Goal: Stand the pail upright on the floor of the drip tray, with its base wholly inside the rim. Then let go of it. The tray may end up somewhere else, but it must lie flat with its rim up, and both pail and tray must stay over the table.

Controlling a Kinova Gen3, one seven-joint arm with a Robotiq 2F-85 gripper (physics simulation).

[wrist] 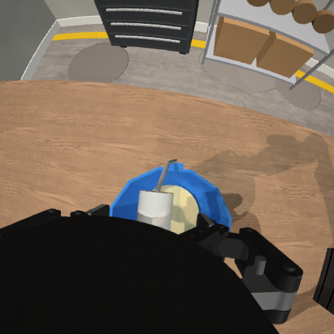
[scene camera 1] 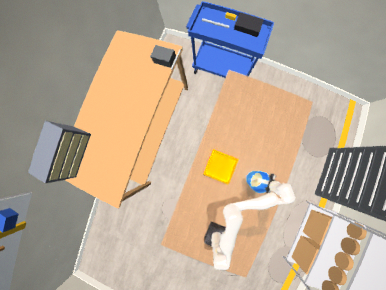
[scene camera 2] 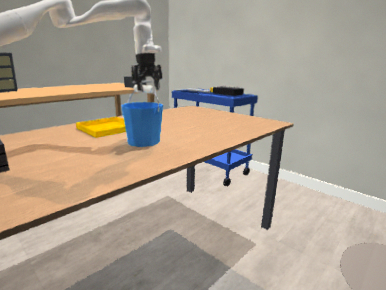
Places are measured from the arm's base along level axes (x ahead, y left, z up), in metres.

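Pixels of known places: gripper, fingertip midpoint: [scene camera 1: 267,182] [scene camera 2: 149,91]; arm's base, origin of the base link: [scene camera 1: 216,236].
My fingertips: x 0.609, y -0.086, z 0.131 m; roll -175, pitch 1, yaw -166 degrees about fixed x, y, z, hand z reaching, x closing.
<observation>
Ahead of a thing's pixels: the offset from my fingertips to its top centre. "*": to the spot under its first point. Level surfaces: height alone.
The blue pail {* 0.070 m back, 0.032 m left, 0.185 m down} [scene camera 1: 251,183] [scene camera 2: 143,127] [wrist: 214,199] stands upright on the table, beside the yellow drip tray {0.067 m back, 0.336 m left, 0.191 m down} [scene camera 1: 220,167] [scene camera 2: 100,131] and apart from it. The tray lies flat with its rim up; in scene camera 2 the pail hides its right end. The pail's handle is raised, with its white grip {0.008 m back, 0.024 m left, 0.022 m up} [scene camera 2: 145,87] [wrist: 155,204] above the opening. My gripper [scene camera 2: 147,85] [wrist: 152,219] is open and points down over the pail. Its fingers stand on either side of the white grip, not closed on it. In the wrist view the gripper's body hides the near part of the pail.
The wooden table {0.220 m down} [scene camera 1: 260,107] [scene camera 2: 200,120] bears pail and tray; the pail stands nearer its right long edge in scene camera 1. The arm's black base [scene camera 1: 214,234] is on the same table. A blue cart [scene camera 1: 227,37] [scene camera 2: 215,98] and another table [scene camera 1: 120,95] stand beyond.
</observation>
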